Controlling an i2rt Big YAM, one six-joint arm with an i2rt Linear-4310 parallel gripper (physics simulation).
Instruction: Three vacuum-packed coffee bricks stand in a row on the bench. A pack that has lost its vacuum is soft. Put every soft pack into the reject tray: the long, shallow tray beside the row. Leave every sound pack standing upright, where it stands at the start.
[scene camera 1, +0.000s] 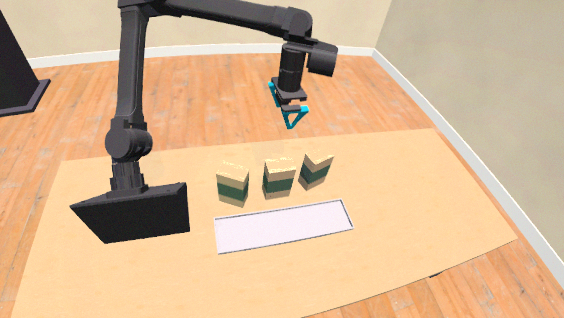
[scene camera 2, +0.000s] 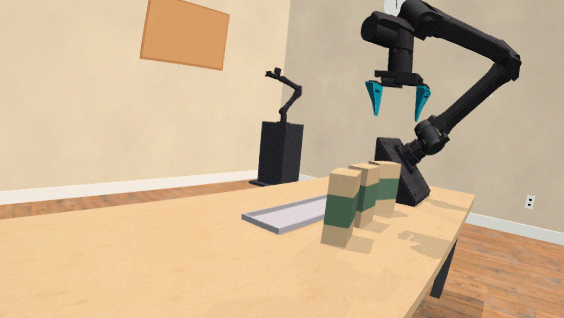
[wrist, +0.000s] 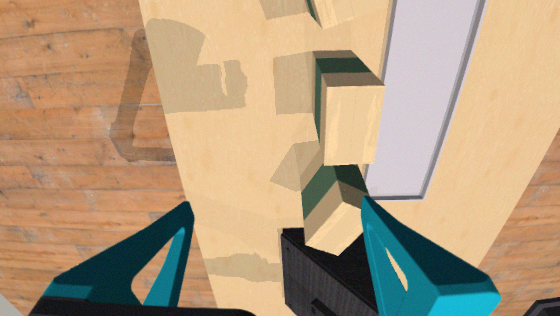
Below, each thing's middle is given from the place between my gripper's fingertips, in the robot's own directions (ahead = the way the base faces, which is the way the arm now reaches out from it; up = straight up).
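Labels:
My gripper: 19 cm left of the shallow reject tray (scene camera 1: 240, 232), 2 cm past it, 27 cm above it.

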